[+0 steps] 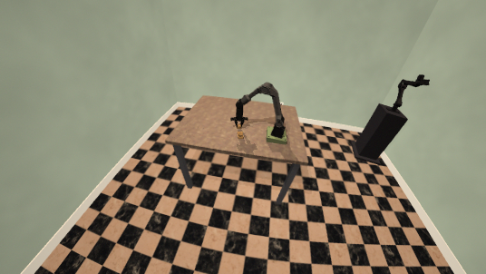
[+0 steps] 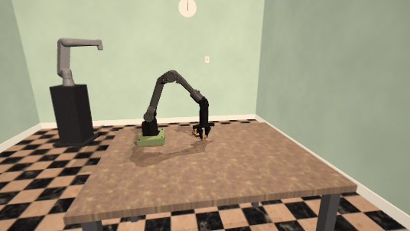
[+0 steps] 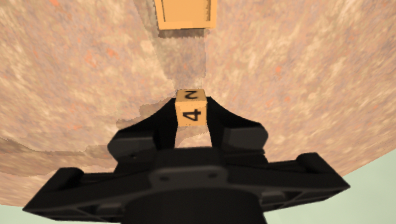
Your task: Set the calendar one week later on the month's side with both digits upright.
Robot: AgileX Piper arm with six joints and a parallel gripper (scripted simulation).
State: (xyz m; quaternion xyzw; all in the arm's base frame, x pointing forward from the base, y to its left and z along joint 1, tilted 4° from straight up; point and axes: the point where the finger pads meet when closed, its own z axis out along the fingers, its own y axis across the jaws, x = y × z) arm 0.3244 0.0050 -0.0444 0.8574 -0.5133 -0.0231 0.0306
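Right now the orange tray is 90 mm to the left of my hand, 50 mm behind it and 10 mm below it.
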